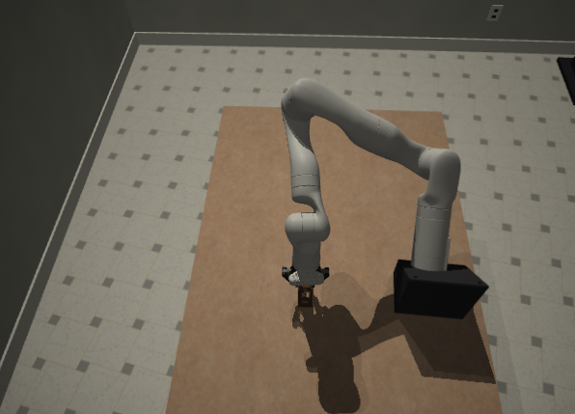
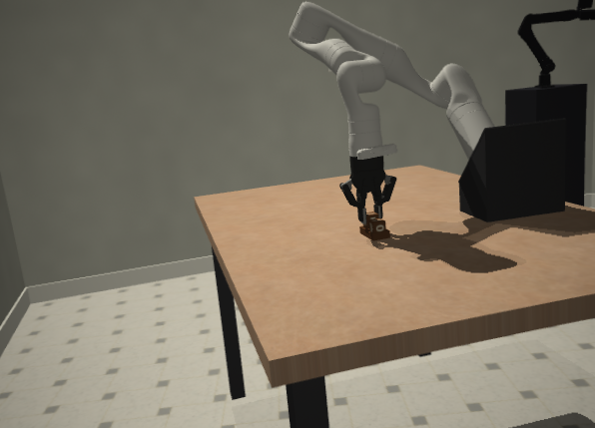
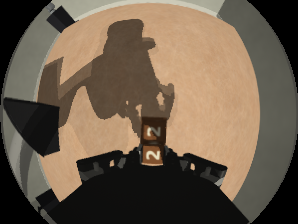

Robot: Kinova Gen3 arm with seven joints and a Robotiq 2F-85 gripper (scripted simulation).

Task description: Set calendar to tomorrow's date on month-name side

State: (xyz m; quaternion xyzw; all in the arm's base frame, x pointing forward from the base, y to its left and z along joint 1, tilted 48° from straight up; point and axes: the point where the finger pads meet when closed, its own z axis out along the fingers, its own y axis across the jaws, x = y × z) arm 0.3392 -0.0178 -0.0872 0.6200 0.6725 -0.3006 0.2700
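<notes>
Now: hand 2 cm to the right of the tray and 4 cm above it.
</notes>
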